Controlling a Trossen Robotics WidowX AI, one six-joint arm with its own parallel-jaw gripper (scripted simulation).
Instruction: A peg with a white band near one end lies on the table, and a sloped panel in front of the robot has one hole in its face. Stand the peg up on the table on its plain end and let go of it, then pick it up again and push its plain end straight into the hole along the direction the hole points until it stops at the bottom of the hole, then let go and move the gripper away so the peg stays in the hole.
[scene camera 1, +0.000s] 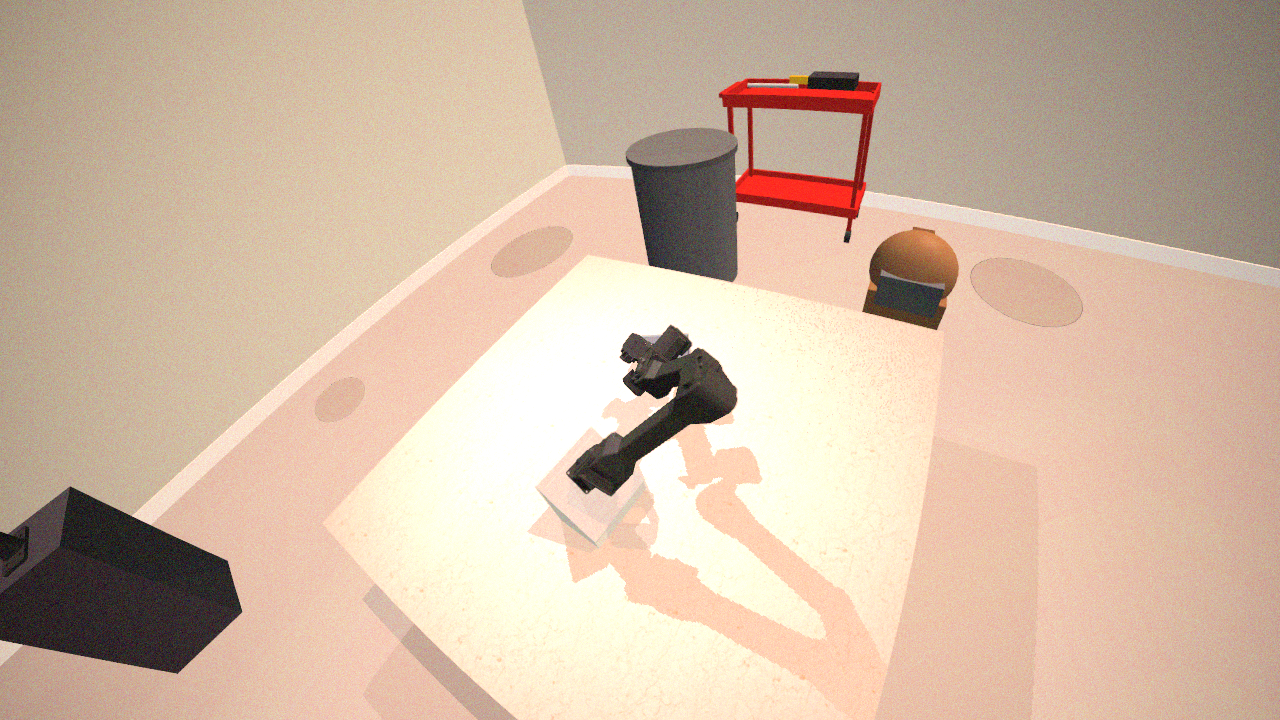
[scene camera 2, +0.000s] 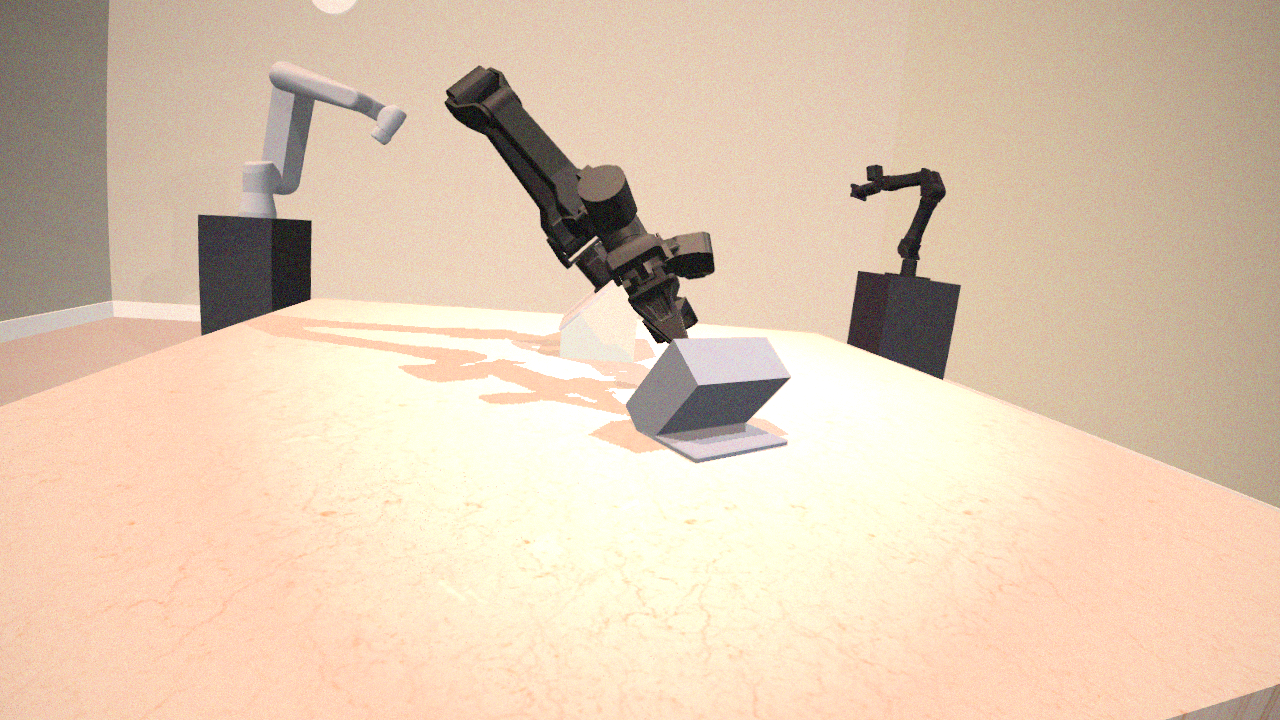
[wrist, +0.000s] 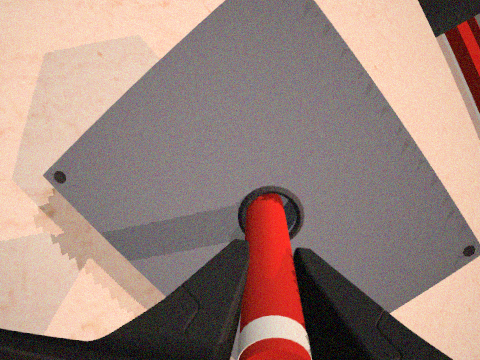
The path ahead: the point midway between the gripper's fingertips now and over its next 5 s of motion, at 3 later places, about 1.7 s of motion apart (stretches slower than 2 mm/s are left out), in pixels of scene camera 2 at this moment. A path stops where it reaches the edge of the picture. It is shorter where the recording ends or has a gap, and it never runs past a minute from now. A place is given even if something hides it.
The gripper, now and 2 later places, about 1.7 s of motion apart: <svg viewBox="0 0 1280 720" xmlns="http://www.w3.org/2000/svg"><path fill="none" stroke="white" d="M685 349L690 354L672 316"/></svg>
